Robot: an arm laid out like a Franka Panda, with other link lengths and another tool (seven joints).
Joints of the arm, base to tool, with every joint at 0 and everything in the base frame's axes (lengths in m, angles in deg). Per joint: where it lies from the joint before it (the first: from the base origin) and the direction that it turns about. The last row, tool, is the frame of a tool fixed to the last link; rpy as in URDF.
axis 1: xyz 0.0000 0.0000 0.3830 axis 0 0 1
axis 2: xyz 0.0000 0.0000 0.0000 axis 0 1 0
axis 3: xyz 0.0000 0.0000 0.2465 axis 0 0 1
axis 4: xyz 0.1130 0.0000 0.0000 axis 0 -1 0
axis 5: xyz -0.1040 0.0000 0.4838 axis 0 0 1
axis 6: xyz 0.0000 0.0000 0.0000 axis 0 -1 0
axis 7: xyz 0.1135 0.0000 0.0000 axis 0 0 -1
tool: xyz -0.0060 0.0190 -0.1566 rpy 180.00 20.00 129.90
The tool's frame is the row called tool.
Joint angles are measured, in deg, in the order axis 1, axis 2, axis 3, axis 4, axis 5, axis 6, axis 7. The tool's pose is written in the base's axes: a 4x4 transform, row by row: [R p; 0 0 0 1], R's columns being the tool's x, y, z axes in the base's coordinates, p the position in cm. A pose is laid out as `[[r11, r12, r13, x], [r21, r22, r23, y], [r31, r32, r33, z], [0, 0, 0, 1]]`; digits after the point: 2 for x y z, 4 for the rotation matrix.
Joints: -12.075 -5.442 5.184 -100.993 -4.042 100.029 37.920
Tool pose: [[0.0974, 0.9946, 0.0369, 70.91], [0.9040, -0.0729, -0.4213, -7.53], [-0.4164, 0.0744, -0.9062, 54.78], [0, 0, 0, 1]]
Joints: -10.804 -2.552 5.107 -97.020 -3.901 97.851 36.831
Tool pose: [[0.0557, 0.9978, 0.0347, 71.88], [0.9100, -0.0364, -0.4130, -6.17], [-0.4108, 0.0546, -0.9101, 54.99], [0, 0, 0, 1]]
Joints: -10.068 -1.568 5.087 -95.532 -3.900 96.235 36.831
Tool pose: [[0.0382, 0.9990, 0.0217, 72.03], [0.9118, -0.0260, -0.4098, -5.33], [-0.4088, 0.0354, -0.9119, 55.00], [0, 0, 0, 1]]
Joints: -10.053 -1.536 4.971 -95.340 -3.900 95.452 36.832
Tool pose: [[0.0363, 0.9993, 0.0107, 71.85], [0.9121, -0.0288, -0.4089, -5.46], [-0.4083, 0.0246, -0.9125, 55.00], [0, 0, 0, 1]]
